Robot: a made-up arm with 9 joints. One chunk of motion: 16 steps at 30 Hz.
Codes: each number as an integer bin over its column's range. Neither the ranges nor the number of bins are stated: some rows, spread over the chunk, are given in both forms.
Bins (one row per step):
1: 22 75 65 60 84 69 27 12 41
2: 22 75 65 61 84 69 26 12 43
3: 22 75 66 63 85 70 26 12 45
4: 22 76 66 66 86 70 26 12 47
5: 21 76 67 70 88 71 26 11 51
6: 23 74 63 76 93 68 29 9 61
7: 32 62 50 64 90 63 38 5 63
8: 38 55 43 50 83 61 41 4 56
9: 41 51 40 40 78 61 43 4 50
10: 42 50 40 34 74 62 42 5 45
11: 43 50 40 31 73 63 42 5 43
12: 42 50 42 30 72 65 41 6 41
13: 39 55 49 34 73 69 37 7 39
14: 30 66 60 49 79 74 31 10 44
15: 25 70 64 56 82 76 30 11 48
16: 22 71 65 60 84 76 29 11 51
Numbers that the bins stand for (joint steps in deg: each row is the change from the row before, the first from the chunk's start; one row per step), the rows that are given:
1: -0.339 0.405 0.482 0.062 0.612 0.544 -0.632 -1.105 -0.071
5: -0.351 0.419 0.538 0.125 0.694 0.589 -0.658 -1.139 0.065
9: -0.105 0.080 -0.215 -0.065 0.489 0.364 -0.218 -1.375 0.052
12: -0.092 0.067 -0.159 -0.129 0.366 0.454 -0.270 -1.308 -0.071
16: -0.339 0.351 0.482 0.062 0.612 0.702 -0.580 -1.139 0.065
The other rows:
2: -0.339 0.405 0.482 0.068 0.612 0.544 -0.658 -1.105 -0.044
3: -0.339 0.405 0.510 0.081 0.633 0.567 -0.658 -1.105 -0.016
4: -0.339 0.419 0.510 0.100 0.653 0.567 -0.658 -1.105 0.011
6: -0.327 0.392 0.426 0.164 0.797 0.522 -0.580 -1.206 0.202
7: -0.216 0.229 0.064 0.087 0.735 0.409 -0.347 -1.341 0.229
8: -0.142 0.134 -0.131 -0.002 0.592 0.364 -0.270 -1.375 0.134
10: -0.092 0.067 -0.215 -0.104 0.407 0.387 -0.244 -1.341 -0.016
11: -0.080 0.067 -0.215 -0.123 0.387 0.409 -0.244 -1.341 -0.044
13: -0.129 0.134 0.036 -0.104 0.387 0.544 -0.373 -1.274 -0.098
14: -0.240 0.283 0.343 -0.008 0.510 0.657 -0.528 -1.173 -0.030
15: -0.302 0.337 0.454 0.036 0.571 0.702 -0.554 -1.139 0.025

